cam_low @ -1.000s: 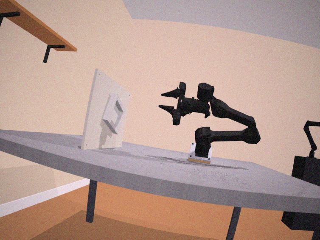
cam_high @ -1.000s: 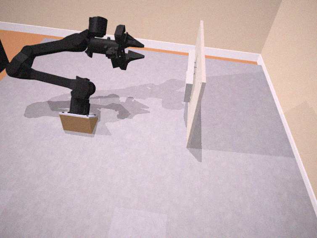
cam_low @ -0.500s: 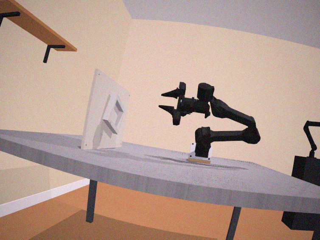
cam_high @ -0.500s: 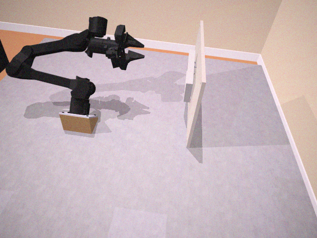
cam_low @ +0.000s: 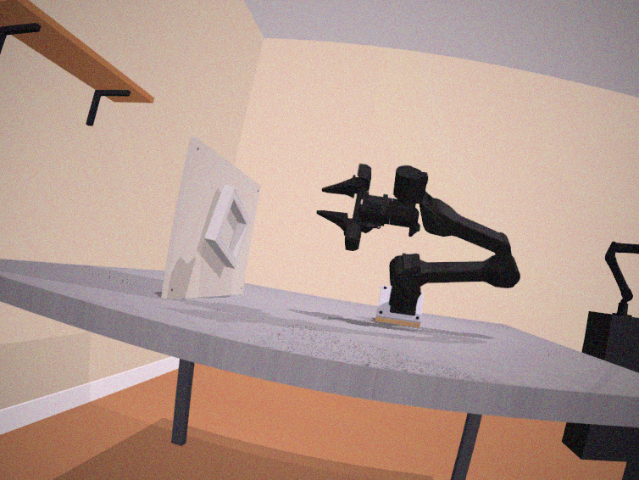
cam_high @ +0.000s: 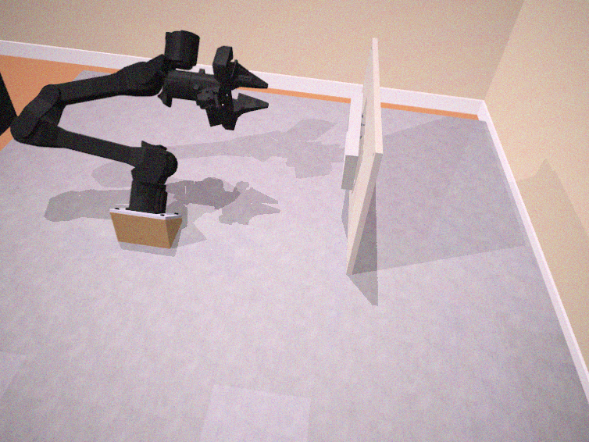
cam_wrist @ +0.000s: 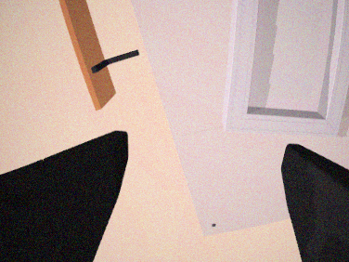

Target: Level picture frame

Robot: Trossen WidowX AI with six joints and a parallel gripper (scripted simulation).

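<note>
Now: the pale picture frame 200 mm ahead of my gripper tip, 90 mm below it and 10 mm to the left of it. From my gripper tip the other things lie so: cream wall board: 210 mm ahead, 100 mm below.
</note>
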